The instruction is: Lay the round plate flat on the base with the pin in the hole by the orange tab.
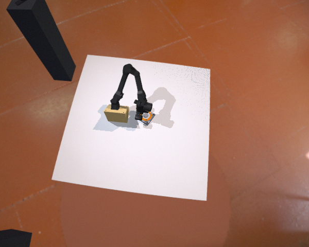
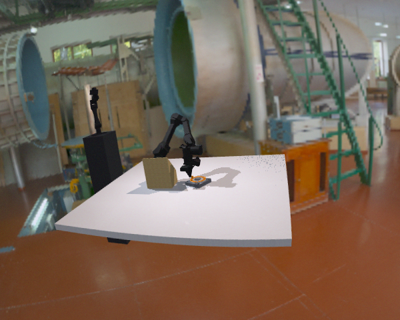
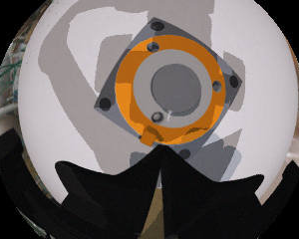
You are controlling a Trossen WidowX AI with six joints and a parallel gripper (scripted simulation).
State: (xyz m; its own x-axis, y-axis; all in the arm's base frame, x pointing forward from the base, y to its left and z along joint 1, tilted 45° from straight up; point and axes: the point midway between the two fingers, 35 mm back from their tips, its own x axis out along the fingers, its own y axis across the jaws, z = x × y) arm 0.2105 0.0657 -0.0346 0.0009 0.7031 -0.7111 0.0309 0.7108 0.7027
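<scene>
Right now my gripper tip is 5 cm short of the dark square base, 2 cm above it and 1 cm to the left of it.
</scene>
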